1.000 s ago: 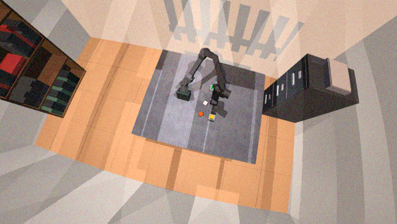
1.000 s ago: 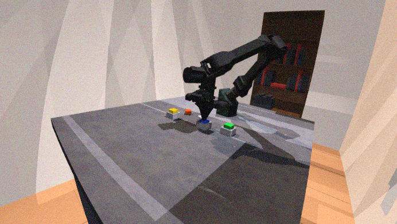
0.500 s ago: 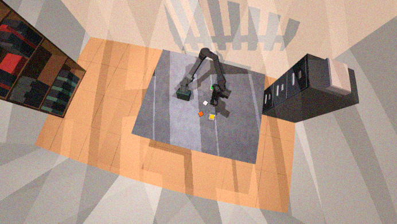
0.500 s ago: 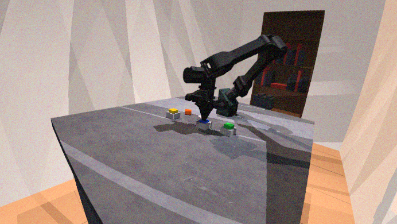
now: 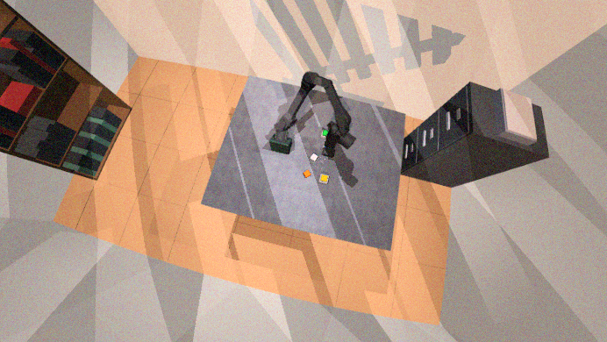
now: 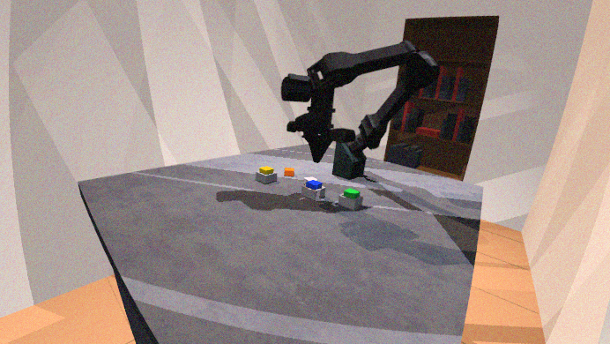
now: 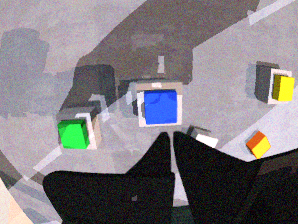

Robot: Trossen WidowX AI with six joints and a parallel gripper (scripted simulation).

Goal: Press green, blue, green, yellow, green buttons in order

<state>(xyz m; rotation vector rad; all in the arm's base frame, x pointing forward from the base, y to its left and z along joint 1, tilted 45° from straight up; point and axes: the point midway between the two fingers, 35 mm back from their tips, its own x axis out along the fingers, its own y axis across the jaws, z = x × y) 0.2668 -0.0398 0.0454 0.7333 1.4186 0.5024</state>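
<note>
The green button is 2 cm behind my gripper tip, 11 cm to the left of it and 6 cm below it. From my gripper tip the other things lie so: blue button: 6 cm below; white block: 7 cm behind, 5 cm to the right, 9 cm below; yellow button: 17 cm to the right, 6 cm below.
</note>
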